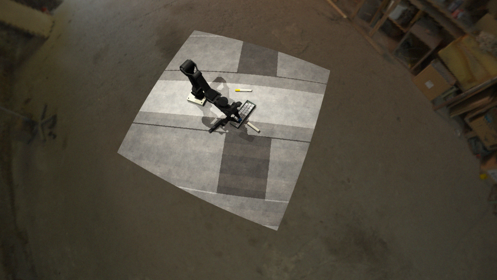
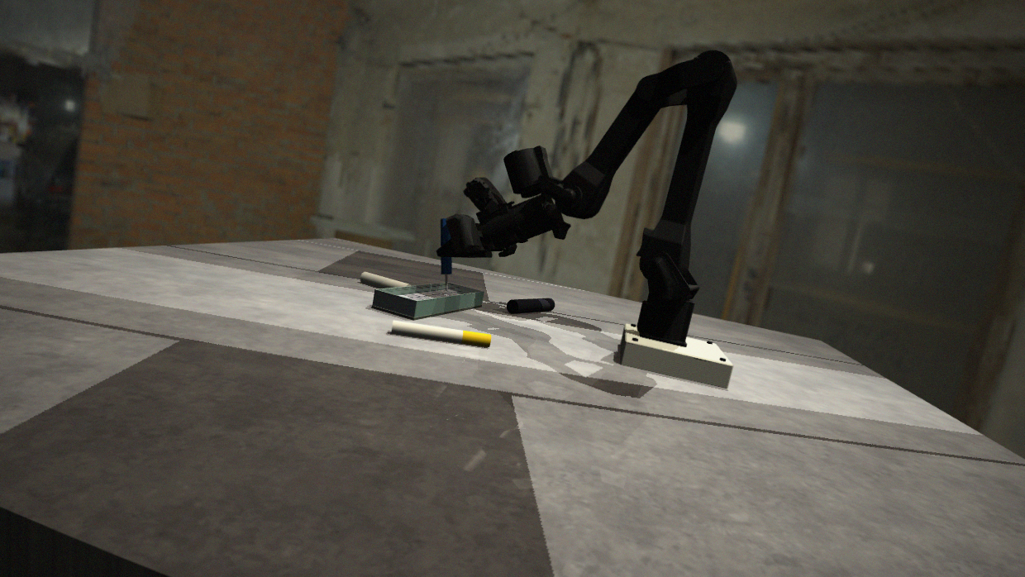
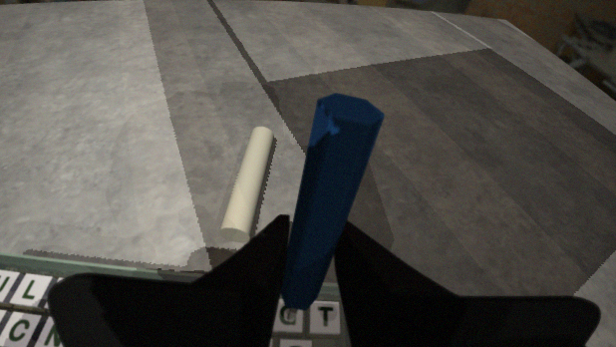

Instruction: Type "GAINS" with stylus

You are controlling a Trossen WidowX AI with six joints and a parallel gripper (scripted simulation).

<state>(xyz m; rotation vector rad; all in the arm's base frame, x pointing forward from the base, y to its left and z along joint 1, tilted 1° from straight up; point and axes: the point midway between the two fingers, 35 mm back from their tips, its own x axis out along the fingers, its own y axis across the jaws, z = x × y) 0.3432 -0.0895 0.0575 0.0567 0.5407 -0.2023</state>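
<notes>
The stylus tip is 5 cm below my gripper tip, 2 cm behind it and 1 cm to the left of it. The rest, counted from my gripper tip: black cylinder 16 cm behind, 7 cm to the right, 6 cm below; then cream cylinder 8 cm ahead, 7 cm below, 2 cm to the left; then blue stylus 2 cm below, 1 cm behind.
</notes>
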